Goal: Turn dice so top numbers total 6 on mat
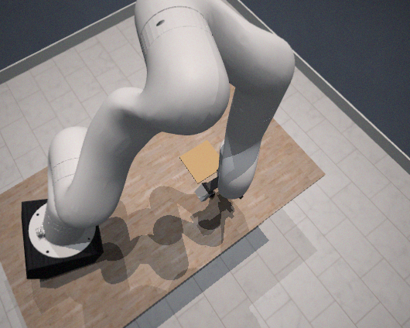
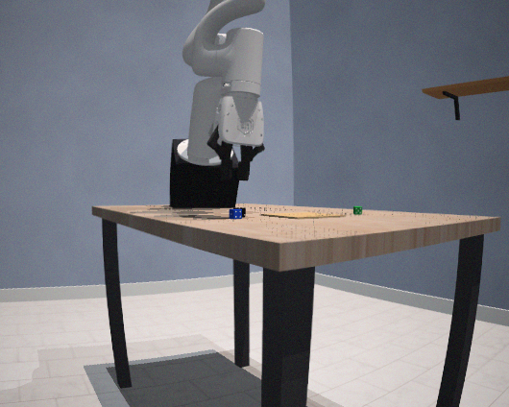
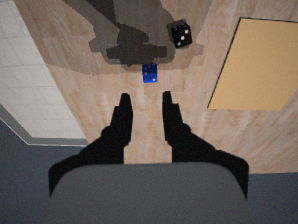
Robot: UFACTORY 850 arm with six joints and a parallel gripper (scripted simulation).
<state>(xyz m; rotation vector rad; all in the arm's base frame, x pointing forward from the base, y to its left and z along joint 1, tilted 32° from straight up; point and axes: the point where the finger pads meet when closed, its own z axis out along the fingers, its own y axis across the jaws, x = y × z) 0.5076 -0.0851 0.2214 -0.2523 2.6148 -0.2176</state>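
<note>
Right now the blue die is 9 cm below my hand. Also, from my hand: black die: 5 cm behind, 3 cm to the left, 9 cm below; tan mat: 2 cm behind, 17 cm to the left, 10 cm below; green die: 2 cm behind, 34 cm to the left, 9 cm below.
</note>
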